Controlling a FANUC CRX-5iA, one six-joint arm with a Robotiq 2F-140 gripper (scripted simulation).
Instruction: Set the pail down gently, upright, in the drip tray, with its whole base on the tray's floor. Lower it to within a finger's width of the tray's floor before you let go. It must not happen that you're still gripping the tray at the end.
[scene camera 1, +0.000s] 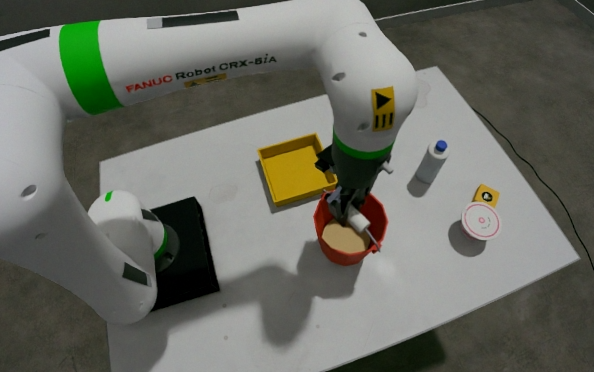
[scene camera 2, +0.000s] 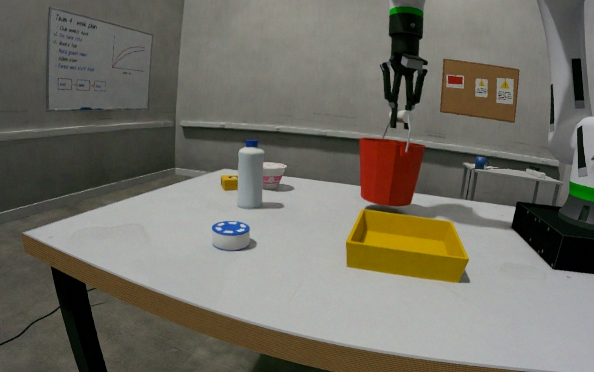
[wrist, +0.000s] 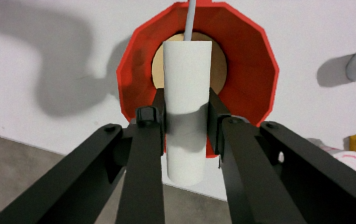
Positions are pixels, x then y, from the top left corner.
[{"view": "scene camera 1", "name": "my gripper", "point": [346, 217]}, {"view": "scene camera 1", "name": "red pail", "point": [330, 233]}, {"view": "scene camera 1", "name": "yellow drip tray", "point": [289, 168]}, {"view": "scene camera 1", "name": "white bottle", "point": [434, 158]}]
